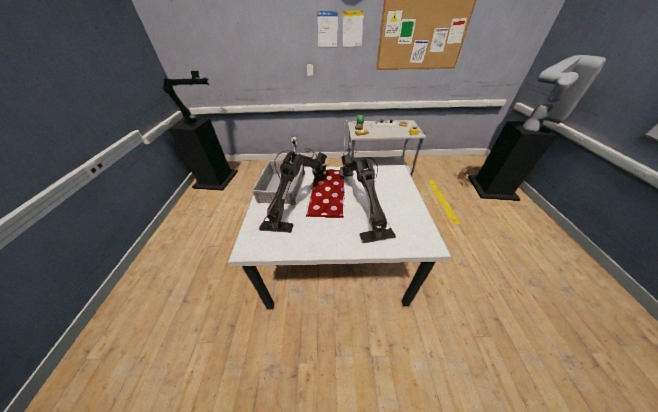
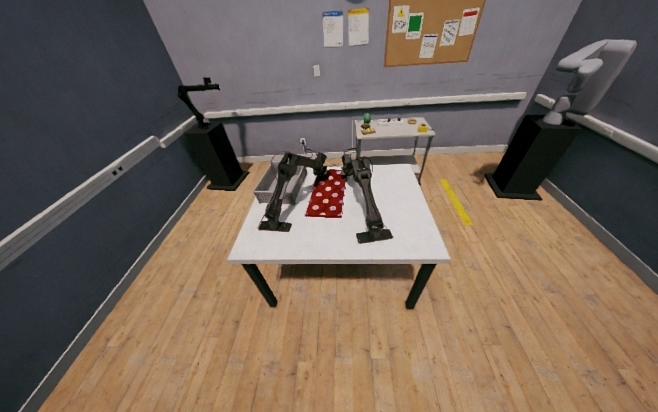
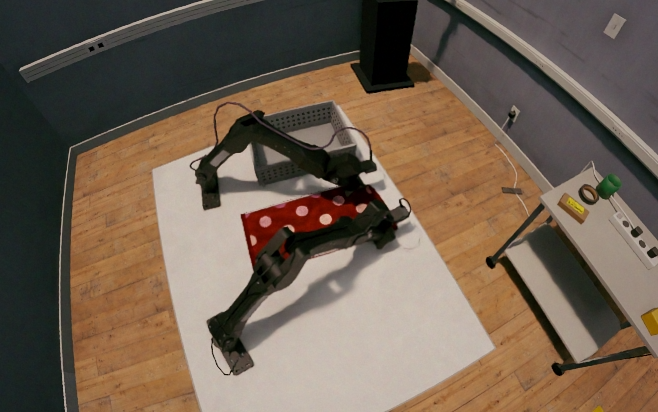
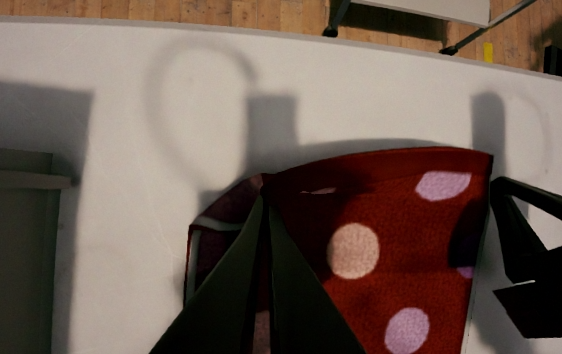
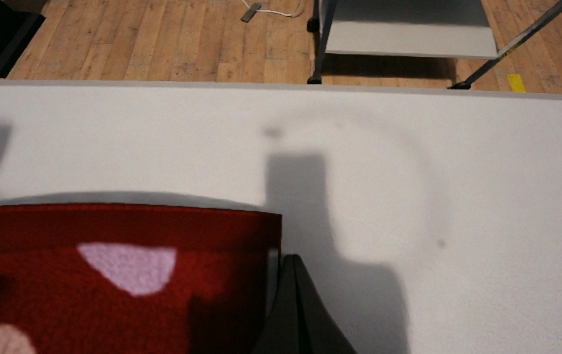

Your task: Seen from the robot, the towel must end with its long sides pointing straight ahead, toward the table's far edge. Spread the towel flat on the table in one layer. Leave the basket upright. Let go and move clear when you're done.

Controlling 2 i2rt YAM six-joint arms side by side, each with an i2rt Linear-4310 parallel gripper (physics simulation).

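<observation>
The red spotted towel (image 1: 327,205) (image 2: 326,205) (image 3: 312,222) (image 4: 380,285) (image 5: 125,320) lies with its long sides running toward the table's far edge. Its far edge bows up; near the far left corner the cloth is bunched. My left gripper (image 1: 321,177) (image 2: 321,175) (image 3: 364,188) (image 4: 266,201) is shut on this bunched edge. My right gripper (image 3: 385,245) (image 4: 493,181) (image 5: 291,262) is shut beside the towel's right long edge, just below the far right corner; no cloth shows pinched. The grey basket (image 1: 272,196) (image 2: 265,196) (image 3: 285,172) (image 4: 27,260) stands upright left of the towel.
The white table (image 1: 310,247) (image 2: 310,247) (image 3: 350,340) carries both arms. Its far edge lies just beyond the grippers. A small shelf cart (image 1: 387,131) (image 2: 395,130) (image 3: 585,240) stands beyond it. The left arm passes close beside the basket.
</observation>
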